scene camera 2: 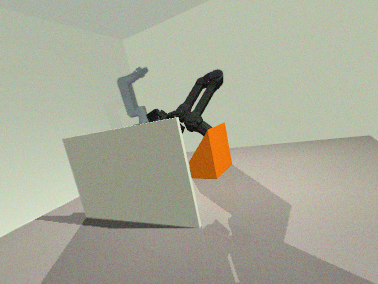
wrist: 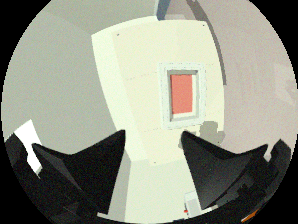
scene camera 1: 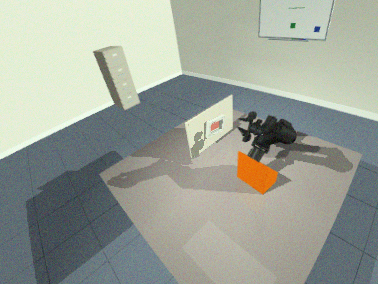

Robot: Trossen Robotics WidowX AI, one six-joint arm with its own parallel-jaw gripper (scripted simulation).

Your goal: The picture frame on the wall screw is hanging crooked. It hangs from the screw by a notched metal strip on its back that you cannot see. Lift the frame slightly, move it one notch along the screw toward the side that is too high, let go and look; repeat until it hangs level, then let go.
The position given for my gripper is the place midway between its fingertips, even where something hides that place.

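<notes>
Picture frame (wrist: 182, 86), visible. My gripper (wrist: 154, 135), visible too.
</notes>
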